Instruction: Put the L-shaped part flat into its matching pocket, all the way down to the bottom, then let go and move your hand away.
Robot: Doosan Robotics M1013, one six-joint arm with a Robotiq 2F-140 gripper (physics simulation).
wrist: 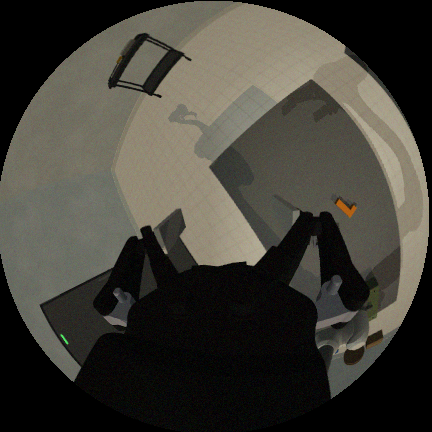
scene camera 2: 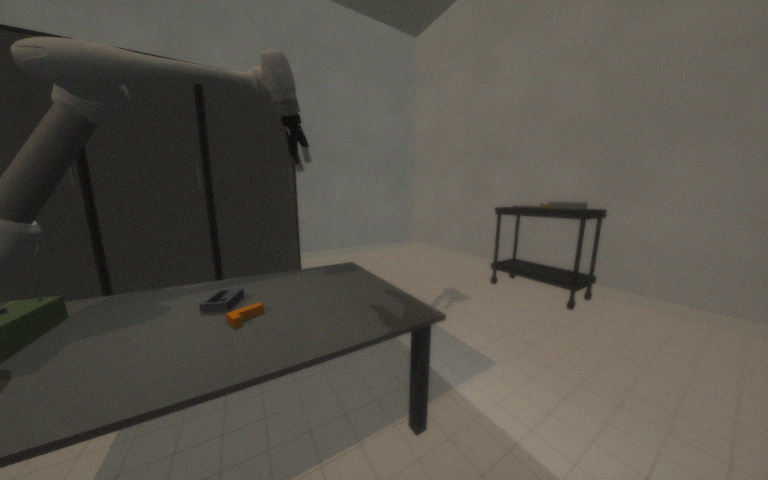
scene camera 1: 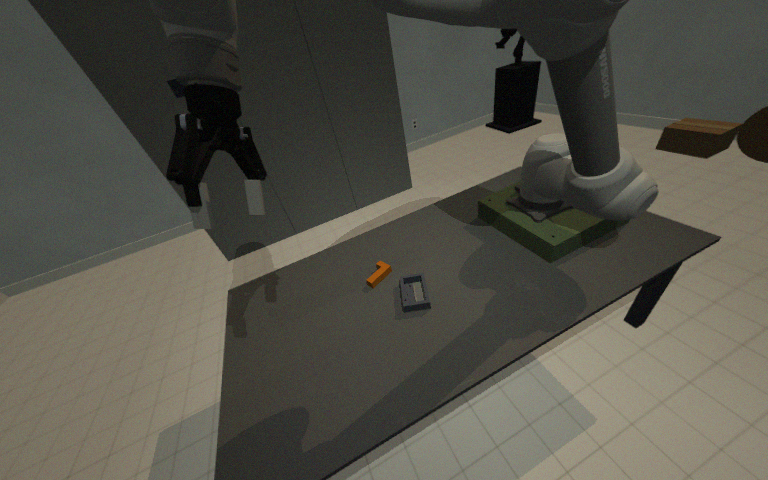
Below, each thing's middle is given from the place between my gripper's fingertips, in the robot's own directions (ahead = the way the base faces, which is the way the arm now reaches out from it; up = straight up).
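Relative to the grey pocket block (scene camera 2: 223, 300), my gripper is far past it, a fair way to the left of it and far above it.
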